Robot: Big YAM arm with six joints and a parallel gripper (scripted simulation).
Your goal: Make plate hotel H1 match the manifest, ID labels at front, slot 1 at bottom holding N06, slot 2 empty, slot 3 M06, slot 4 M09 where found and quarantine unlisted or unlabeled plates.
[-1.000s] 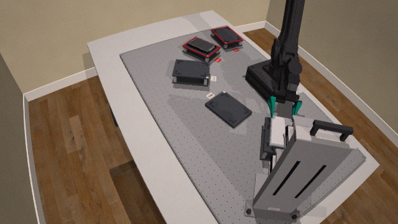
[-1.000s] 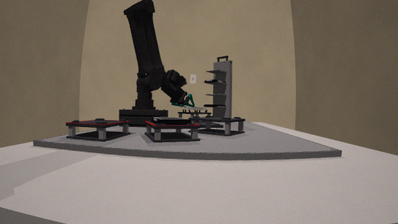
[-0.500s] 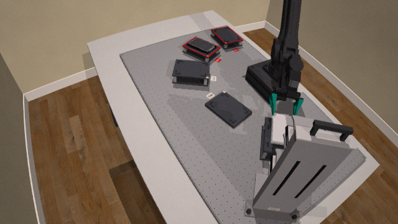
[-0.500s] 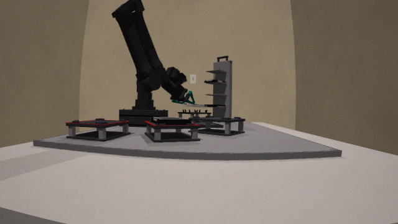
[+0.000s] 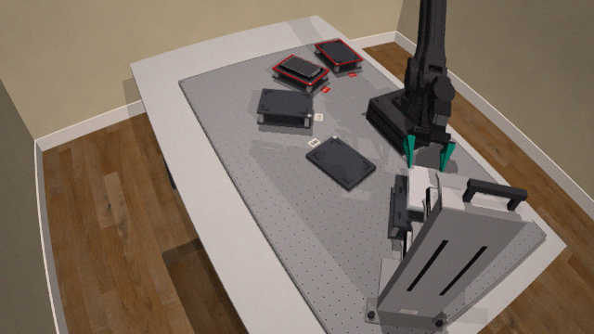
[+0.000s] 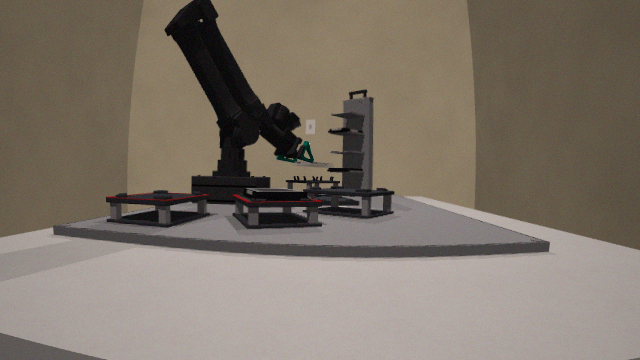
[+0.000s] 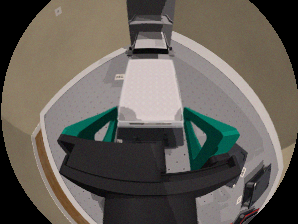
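Now: the white plate 40 mm to the left of my hand, 40 mm ahead of it and 10 mm below it. From my hand the other things lie so: H1 deck label: 210 mm to the left, 130 mm below, 50 mm ahead; plate hotel H1: 240 mm to the left, 210 mm ahead, 70 mm above; red-rimmed quarantine nest: 650 mm to the right, 190 mm behind, 100 mm below.
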